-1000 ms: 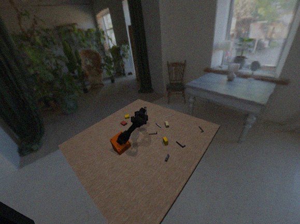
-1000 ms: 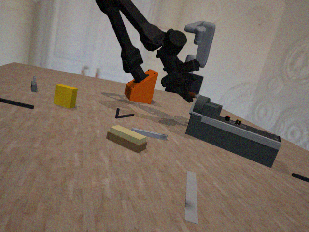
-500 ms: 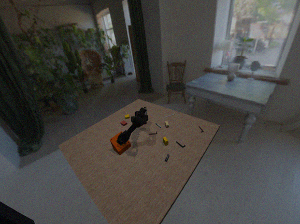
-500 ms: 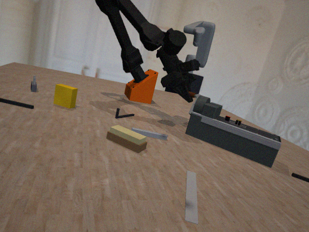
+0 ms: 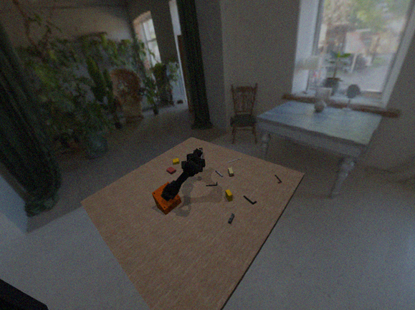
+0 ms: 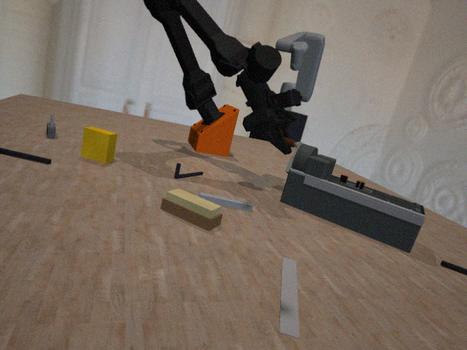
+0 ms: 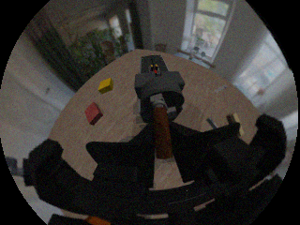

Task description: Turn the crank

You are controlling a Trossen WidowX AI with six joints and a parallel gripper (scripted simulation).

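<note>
The brown crank handle is 20 mm above my gripper tip, 10 mm to the right of it and 10 mm behind it. Round my gripper tip: red pointer (120 mm ahead, 60 mm to the left, 10 mm below); red block (240 mm to the left, 80 mm below, 60 mm behind); grey bar (180 mm to the right, 90 mm below, 90 mm ahead).
</note>
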